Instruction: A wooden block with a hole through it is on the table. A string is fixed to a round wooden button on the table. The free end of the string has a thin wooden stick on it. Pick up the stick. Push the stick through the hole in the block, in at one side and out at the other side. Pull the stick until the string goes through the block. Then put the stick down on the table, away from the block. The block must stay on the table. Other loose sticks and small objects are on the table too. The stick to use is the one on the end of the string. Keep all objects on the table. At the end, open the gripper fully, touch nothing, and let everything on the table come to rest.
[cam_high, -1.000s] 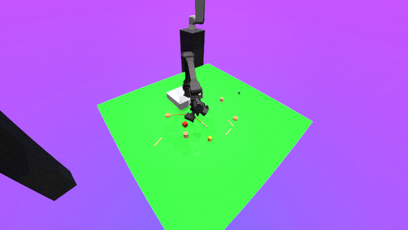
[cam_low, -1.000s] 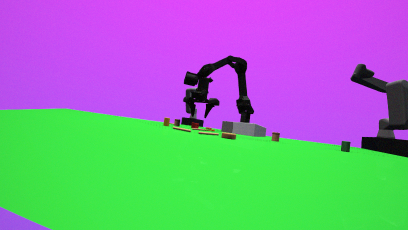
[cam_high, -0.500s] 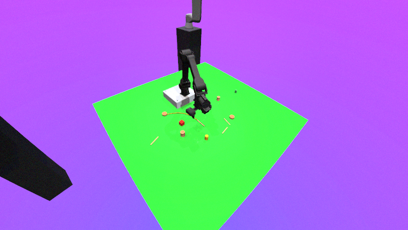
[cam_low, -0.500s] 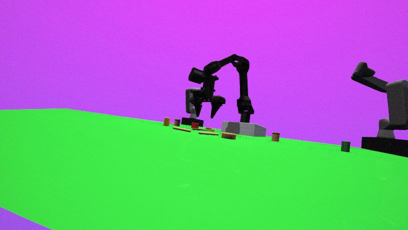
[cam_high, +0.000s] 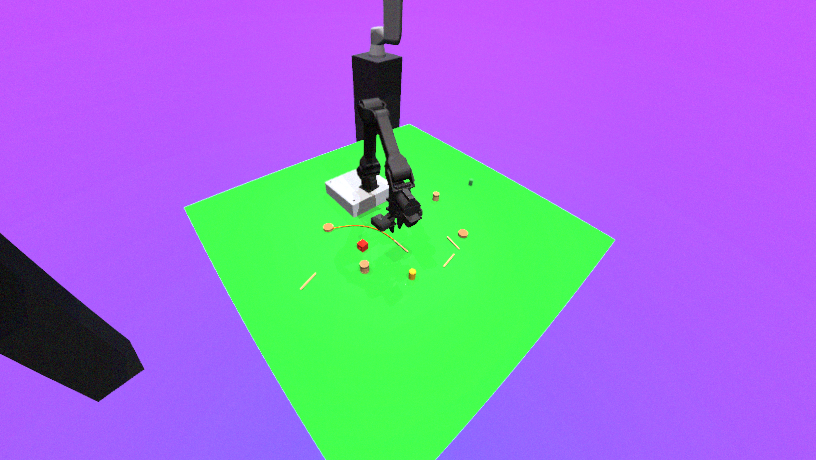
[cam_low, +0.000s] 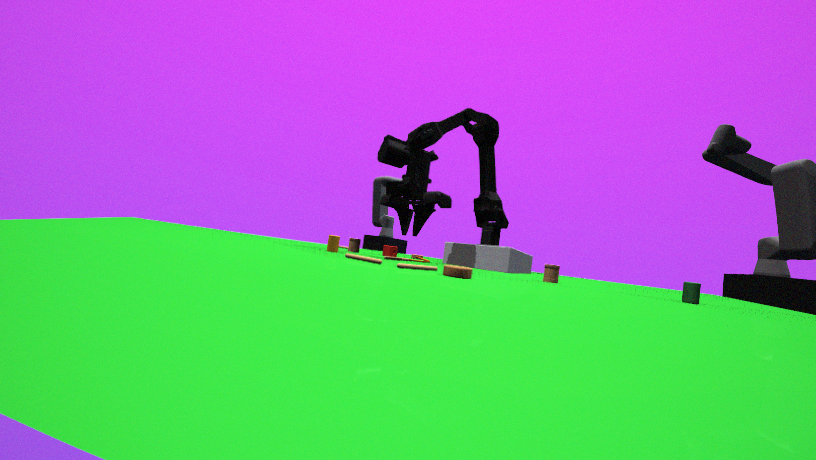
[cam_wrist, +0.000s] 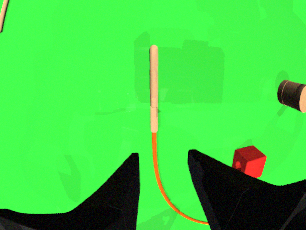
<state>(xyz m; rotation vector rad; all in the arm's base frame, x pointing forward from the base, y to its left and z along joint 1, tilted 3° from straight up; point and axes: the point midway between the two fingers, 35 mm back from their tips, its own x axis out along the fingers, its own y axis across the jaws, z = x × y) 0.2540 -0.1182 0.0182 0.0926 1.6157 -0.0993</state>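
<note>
Right now the thin wooden stick is 6 cm below my gripper tip and 2 cm ahead of it. Round my gripper tip: yellow cylinder 15 cm ahead, 9 cm to the right, 4 cm below; then red block 11 cm to the right, 7 cm behind, 5 cm below; then tan cylinder 17 cm to the right, 4 cm below, 1 cm ahead.
</note>
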